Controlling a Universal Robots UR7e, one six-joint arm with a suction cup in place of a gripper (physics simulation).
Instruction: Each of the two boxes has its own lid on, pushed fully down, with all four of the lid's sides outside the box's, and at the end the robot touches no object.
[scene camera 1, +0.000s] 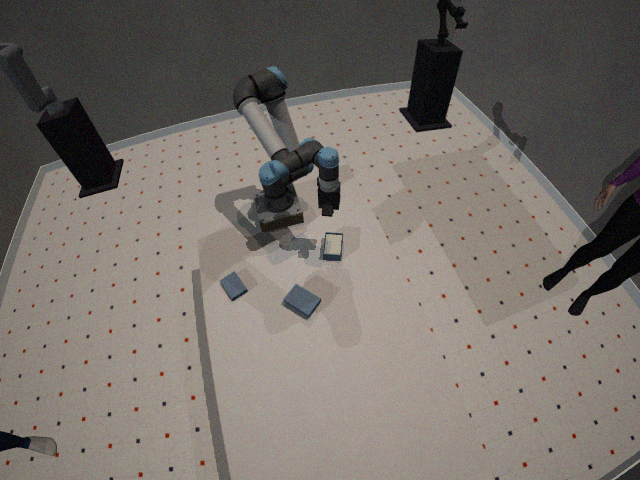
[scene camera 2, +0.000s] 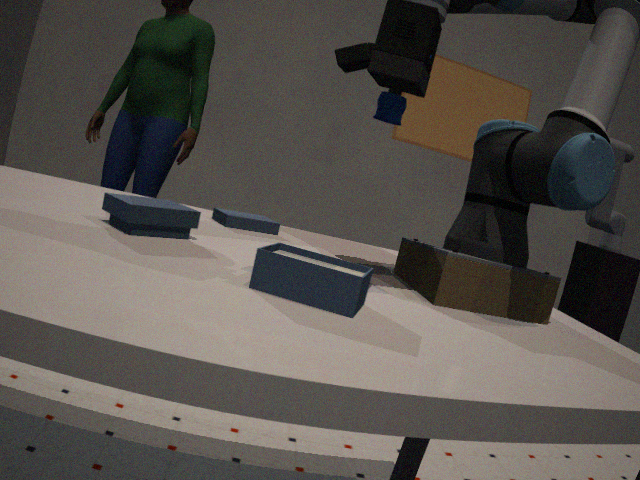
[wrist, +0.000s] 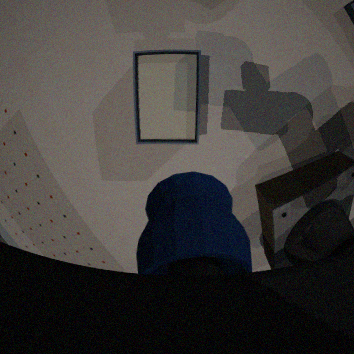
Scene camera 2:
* my suction cup: 390, 108
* larger blue-grey lid: 132, 209
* smaller blue-grey lid: 233, 219
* blue box: 320, 281
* blue box: 133, 229
